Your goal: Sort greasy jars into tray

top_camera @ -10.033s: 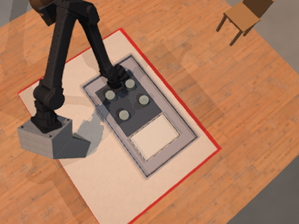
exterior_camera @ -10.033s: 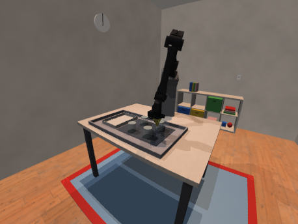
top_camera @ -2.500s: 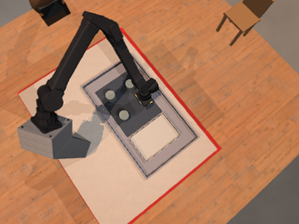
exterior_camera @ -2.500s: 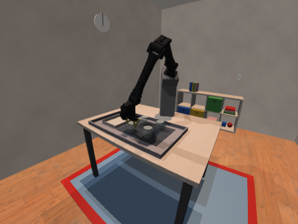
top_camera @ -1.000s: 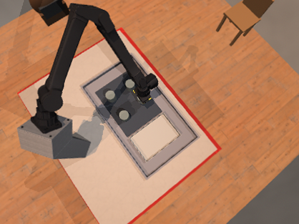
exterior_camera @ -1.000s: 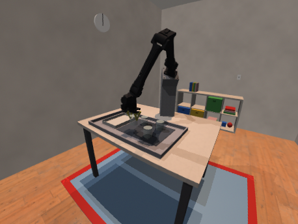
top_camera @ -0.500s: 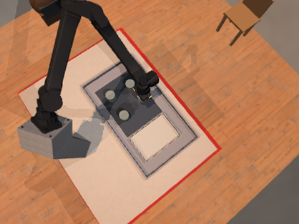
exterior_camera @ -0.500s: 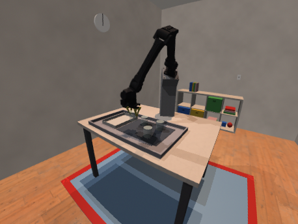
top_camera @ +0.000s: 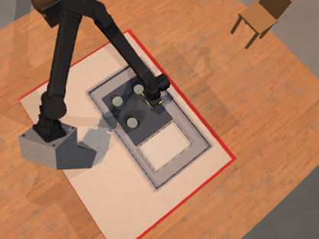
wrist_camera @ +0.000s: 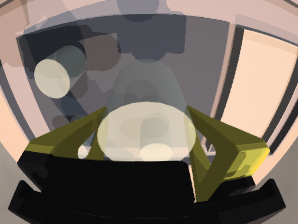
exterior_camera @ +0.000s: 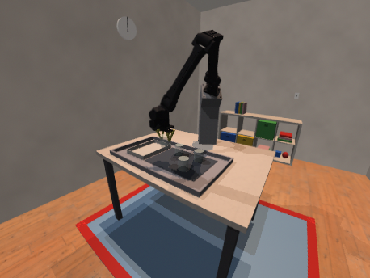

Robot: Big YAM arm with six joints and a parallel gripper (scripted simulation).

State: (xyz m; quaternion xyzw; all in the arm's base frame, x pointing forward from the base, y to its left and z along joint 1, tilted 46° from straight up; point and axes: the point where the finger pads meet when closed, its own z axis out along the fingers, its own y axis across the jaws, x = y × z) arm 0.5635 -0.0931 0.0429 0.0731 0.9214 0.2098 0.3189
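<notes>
My hand is 8 cm past the pale tray, 26 cm to the left of it and 16 cm above it. From my hand the other things lie so: dark drying mat 8 cm behind, 6 cm to the left, 17 cm below.
</notes>
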